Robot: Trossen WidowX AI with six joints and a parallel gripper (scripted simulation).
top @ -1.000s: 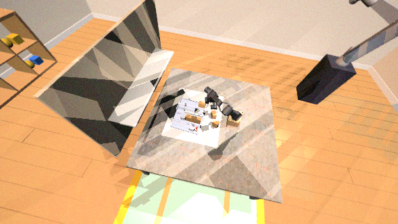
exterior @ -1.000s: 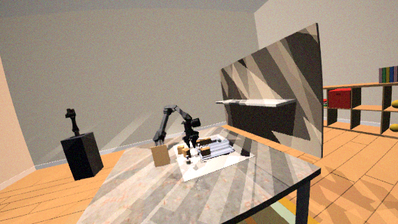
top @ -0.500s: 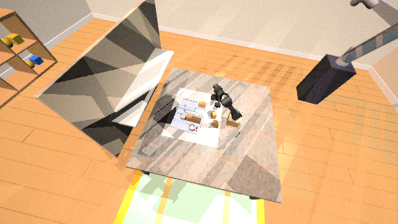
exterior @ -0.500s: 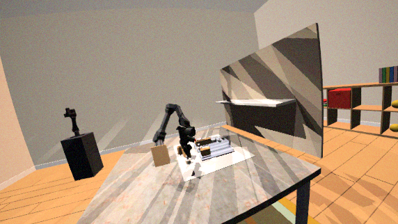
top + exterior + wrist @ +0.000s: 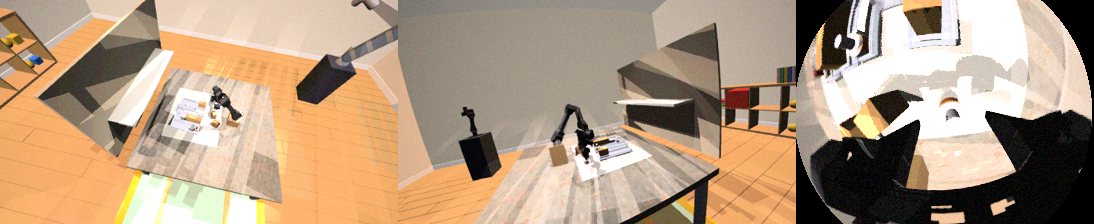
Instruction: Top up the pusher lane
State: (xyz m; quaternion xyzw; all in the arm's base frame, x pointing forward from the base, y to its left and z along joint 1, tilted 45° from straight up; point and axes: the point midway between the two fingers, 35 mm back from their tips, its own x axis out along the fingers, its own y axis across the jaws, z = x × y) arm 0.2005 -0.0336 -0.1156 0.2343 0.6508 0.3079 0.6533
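Now: gripper tip 28 cm short of the lane unit, 13 cm to the right of it and 3 cm above it. Round my gripper tip: shelf: 64 cm ahead, 18 cm to the left, 32 cm above.
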